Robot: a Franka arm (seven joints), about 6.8 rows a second.
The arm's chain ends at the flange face. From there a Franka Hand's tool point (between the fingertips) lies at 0.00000 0.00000 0.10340 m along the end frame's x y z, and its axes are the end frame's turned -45 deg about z.
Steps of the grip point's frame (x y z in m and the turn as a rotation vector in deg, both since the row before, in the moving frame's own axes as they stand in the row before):
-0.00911 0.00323 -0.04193 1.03 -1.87 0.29
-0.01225 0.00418 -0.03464 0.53 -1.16 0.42
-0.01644 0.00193 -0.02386 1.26 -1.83 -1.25
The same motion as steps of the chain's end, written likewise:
-0.00046 0.00766 -0.04186 -0.59 -2.05 0.29
-0.00355 0.01082 -0.03461 -0.45 -1.20 0.42
-0.00633 0.01222 -0.02378 -0.40 -2.18 -1.25

